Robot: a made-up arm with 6 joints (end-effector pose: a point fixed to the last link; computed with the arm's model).
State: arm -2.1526 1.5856 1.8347 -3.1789 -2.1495 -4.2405
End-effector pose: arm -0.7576 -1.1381 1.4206 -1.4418 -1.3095 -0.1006
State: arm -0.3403 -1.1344 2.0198 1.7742 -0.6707 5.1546
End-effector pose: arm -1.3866 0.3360 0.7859 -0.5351 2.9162 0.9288
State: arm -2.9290 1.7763 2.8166 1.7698 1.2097 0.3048
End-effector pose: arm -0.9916 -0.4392 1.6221 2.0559 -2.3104 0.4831
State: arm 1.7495 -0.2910 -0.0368 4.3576 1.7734 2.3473
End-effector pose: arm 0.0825 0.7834 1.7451 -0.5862 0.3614 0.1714
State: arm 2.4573 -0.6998 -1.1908 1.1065 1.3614 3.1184
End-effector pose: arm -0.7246 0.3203 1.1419 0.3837 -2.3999 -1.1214
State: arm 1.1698 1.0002 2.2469 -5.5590 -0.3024 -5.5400
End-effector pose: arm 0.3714 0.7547 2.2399 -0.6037 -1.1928 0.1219
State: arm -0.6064 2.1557 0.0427 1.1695 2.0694 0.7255
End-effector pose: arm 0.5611 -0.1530 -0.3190 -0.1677 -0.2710 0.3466
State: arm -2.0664 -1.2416 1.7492 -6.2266 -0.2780 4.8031
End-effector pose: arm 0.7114 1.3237 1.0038 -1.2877 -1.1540 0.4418
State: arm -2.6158 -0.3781 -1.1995 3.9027 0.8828 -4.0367
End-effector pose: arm -0.6922 -0.2538 0.6919 -1.7134 -0.6738 2.2497
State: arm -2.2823 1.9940 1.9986 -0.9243 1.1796 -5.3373
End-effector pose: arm -1.2231 -1.1475 0.9558 0.9235 0.3967 2.8472
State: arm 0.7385 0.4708 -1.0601 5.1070 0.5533 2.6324
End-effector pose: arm 0.6468 0.4314 0.2840 -2.0904 0.7654 1.0571
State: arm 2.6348 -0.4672 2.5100 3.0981 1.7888 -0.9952
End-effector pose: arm 0.7852 -0.4476 1.4748 0.2046 -1.8401 0.5830
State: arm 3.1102 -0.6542 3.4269 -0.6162 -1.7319 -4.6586
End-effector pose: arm 0.6375 -0.1570 0.5894 1.5095 -1.1174 0.0690
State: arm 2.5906 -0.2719 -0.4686 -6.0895 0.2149 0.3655
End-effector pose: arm -0.9862 0.5944 1.4571 -0.1706 -0.7291 2.5396
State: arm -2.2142 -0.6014 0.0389 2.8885 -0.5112 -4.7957
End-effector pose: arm -0.3177 -0.3747 2.2349 -0.0227 -1.8415 -0.5648
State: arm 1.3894 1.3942 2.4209 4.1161 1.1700 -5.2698
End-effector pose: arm 0.3874 1.0986 1.8081 1.6589 0.3898 0.4457
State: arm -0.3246 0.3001 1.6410 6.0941 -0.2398 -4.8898
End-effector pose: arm 0.3983 -0.1227 2.4997 -1.2746 -0.8146 -0.8925
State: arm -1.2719 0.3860 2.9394 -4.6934 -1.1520 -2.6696
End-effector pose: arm -0.3710 0.4595 1.7003 -0.0074 -2.8139 0.7771
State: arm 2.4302 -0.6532 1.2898 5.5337 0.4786 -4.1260
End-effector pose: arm 0.7168 -0.5184 2.1807 1.1636 -0.8061 0.3128
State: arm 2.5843 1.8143 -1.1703 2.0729 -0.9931 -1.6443
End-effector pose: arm 0.2574 0.0472 0.1886 2.8039 0.6523 -0.7015
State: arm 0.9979 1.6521 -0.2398 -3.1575 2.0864 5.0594
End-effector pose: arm 0.2956 0.4644 0.0490 -0.1065 -1.4668 -1.2945
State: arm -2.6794 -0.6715 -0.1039 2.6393 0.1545 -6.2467
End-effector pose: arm -0.5513 -0.2945 2.0522 0.8640 -2.6137 0.7353
